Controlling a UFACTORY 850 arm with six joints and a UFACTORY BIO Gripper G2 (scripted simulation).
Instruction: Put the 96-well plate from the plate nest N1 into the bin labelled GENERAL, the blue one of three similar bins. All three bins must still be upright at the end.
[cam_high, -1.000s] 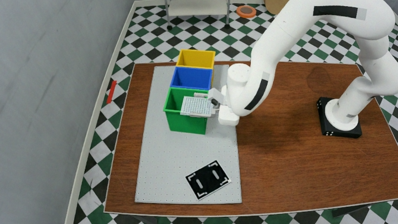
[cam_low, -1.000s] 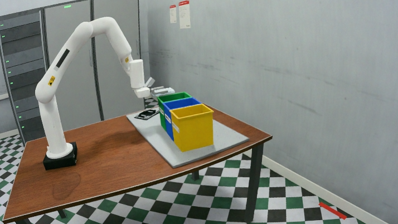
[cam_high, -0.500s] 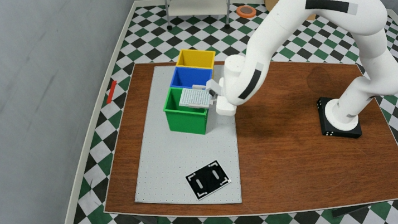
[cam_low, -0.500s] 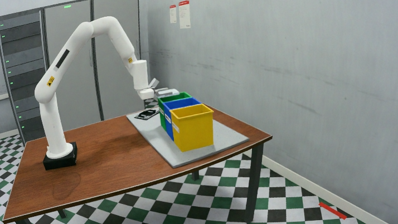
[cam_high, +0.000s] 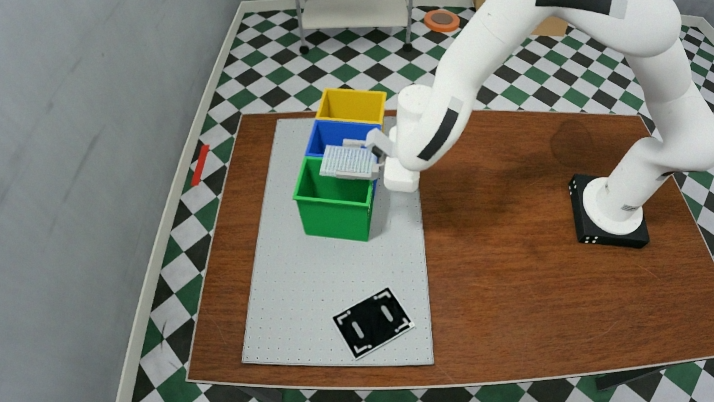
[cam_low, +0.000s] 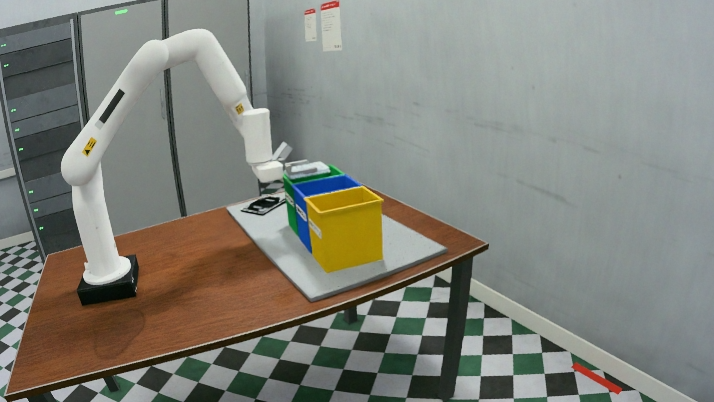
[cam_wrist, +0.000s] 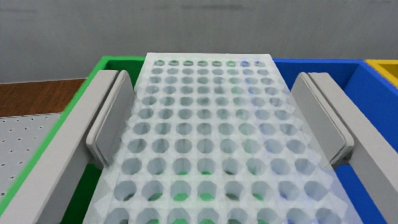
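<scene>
Now: hand 13 cm above the blue bin, 10 cm to the left of it and 3 cm short of it. From my hand the other things lie so: white 96-well plate 1 cm below; yellow bin 23 cm to the right, 13 cm below, 3 cm ahead; green bin 13 cm below, 4 cm to the left, 3 cm ahead.
</scene>
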